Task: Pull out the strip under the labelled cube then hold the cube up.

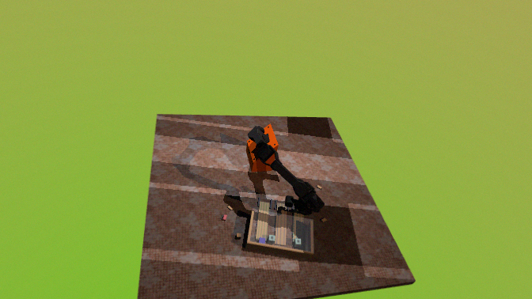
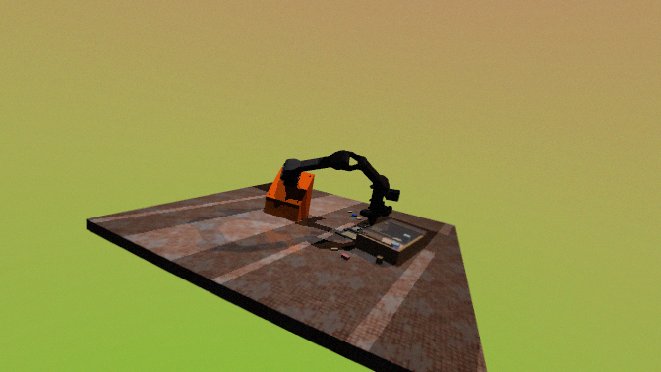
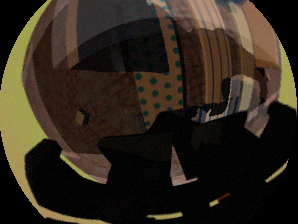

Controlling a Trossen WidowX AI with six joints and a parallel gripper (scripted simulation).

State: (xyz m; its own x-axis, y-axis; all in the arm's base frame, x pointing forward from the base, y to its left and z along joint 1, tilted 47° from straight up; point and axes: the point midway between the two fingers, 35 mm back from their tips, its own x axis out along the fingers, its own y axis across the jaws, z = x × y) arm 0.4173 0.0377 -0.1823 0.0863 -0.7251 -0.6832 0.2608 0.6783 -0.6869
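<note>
The dotted strip lies 90 mm ahead of my gripper tip and 20 mm to the right of it.
</note>
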